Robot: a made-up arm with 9 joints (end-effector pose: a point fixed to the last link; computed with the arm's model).
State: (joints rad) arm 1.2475 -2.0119 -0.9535 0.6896 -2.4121 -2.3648 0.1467 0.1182 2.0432
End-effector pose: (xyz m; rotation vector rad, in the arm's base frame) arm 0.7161 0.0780 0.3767 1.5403 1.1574 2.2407
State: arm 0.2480 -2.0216 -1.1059 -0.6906 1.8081 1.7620 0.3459 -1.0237 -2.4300
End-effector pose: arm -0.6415 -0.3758 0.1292 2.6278 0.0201 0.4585
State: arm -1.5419 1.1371 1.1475 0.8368 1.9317 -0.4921 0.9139 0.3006 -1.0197
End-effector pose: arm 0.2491 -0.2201 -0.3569 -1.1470 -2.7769 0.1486
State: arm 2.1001 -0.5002 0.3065 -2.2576 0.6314 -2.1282 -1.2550 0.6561 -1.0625
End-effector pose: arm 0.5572 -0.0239 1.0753 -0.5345 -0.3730 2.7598
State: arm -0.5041 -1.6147 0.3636 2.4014 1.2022 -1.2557 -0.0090 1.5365 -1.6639
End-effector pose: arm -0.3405 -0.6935 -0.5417 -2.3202 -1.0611 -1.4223
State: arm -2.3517 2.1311 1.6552 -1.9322 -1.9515 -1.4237 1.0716 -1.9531 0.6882
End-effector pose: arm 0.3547 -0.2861 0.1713 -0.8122 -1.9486 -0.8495
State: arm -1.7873 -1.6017 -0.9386 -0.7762 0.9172 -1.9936 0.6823 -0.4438 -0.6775
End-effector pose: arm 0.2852 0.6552 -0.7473 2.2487 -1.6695 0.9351
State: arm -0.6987 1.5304 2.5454 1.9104 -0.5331 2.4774 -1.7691 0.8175 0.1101
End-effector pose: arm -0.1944 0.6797 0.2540 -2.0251 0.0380 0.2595
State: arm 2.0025 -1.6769 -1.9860 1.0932 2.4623 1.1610 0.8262 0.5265 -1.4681
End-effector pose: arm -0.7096 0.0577 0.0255 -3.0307 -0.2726 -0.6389
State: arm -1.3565 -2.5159 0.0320 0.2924 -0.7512 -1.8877 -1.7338 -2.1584 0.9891
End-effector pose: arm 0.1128 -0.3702 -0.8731 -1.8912 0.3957 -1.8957
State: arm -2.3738 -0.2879 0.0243 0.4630 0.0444 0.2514 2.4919 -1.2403 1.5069
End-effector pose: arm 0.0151 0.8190 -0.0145 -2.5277 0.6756 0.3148
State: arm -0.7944 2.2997 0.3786 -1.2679 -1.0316 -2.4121 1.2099 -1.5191 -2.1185
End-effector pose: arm 0.7403 -0.4334 0.2247 -0.8844 1.8319 0.3358
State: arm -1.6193 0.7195 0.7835 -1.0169 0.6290 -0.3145 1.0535 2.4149 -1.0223
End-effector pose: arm -0.3459 0.5244 -0.6551 -1.8142 -0.0686 -0.2601
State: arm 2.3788 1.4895 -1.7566 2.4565 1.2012 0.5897 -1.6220 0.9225 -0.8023
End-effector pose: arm -0.0456 0.8976 0.4862 -0.6168 0.0981 -1.7226
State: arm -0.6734 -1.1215 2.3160 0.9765 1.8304 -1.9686 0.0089 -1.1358 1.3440
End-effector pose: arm 0.0754 -0.3214 -0.0369 -0.3196 -1.2750 1.3088
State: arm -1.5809 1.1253 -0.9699 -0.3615 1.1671 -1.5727 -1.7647 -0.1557 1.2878
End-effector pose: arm 0.2079 0.4138 -0.4670 -1.0379 1.7072 2.0474
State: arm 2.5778 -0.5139 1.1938 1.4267 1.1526 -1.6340 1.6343 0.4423 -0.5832
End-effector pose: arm -0.1184 -0.0651 1.1793 -1.1705 0.3553 1.5790
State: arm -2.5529 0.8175 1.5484 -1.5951 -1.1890 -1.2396 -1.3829 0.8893 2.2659
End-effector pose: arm 0.6481 0.2073 0.7595 -0.7349 2.1848 -0.1062
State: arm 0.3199 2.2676 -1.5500 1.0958 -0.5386 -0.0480 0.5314 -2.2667 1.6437
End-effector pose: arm -0.5189 -0.6167 -0.4856 0.7186 -0.1726 2.1947
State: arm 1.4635 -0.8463 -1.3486 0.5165 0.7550 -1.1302 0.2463 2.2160 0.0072
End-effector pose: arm 0.7728 -0.0517 0.5926 0.9040 2.4917 1.6141
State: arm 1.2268 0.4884 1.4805 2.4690 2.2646 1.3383 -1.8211 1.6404 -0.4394
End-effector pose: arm 0.7871 0.3349 0.4274 -0.2417 -0.9466 -2.1732
